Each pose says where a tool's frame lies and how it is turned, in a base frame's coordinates. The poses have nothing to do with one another.
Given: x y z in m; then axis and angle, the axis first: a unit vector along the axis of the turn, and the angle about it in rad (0 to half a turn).
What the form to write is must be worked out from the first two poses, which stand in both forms.
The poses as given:
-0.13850, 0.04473, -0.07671, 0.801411, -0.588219, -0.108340, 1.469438
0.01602, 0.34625, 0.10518, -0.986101, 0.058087, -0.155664, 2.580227
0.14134, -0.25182, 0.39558, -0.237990, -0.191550, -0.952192, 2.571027
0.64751, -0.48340, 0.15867, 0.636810, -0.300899, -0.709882, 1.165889
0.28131, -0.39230, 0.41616, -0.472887, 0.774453, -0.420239, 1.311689
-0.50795, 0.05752, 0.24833, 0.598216, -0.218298, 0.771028, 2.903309
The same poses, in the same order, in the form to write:
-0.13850, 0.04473, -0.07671, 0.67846, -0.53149, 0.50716, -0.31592, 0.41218, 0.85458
0.01602, 0.34625, 0.10518, 0.94903, -0.18864, 0.25252, -0.02290, -0.84030, -0.54164
0.14134, -0.25182, 0.39558, -0.73729, -0.43033, 0.52079, 0.59824, -0.77402, 0.20735
0.64751, -0.48340, 0.15867, 0.63971, -0.76861, 0.00259, 0.53635, 0.44881, 0.71477
0.28131, -0.39230, 0.41616, 0.42254, -0.67861, -0.60079, 0.13382, 0.70232, -0.69917
-0.50795, 0.05752, 0.24833, -0.26613, -0.07550, 0.96098, -0.43948, -0.87778, -0.19067

